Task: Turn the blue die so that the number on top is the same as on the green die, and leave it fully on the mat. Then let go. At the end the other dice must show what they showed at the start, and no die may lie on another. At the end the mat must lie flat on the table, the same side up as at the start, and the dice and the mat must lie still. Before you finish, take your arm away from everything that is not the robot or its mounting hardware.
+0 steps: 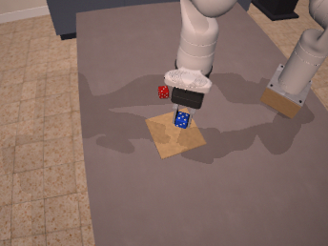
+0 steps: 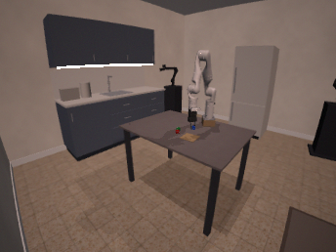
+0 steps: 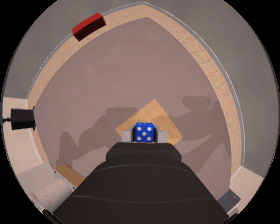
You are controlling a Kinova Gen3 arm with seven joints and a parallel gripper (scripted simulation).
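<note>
My hand is 11 cm above the tan mat and 3 cm to the left of it. Also, from my hand: blue die (right at my hand); then red die (18 cm to the right, 9 cm below, 2 cm behind); then green die (21 cm to the right, 9 cm below, 8 cm behind).
</note>
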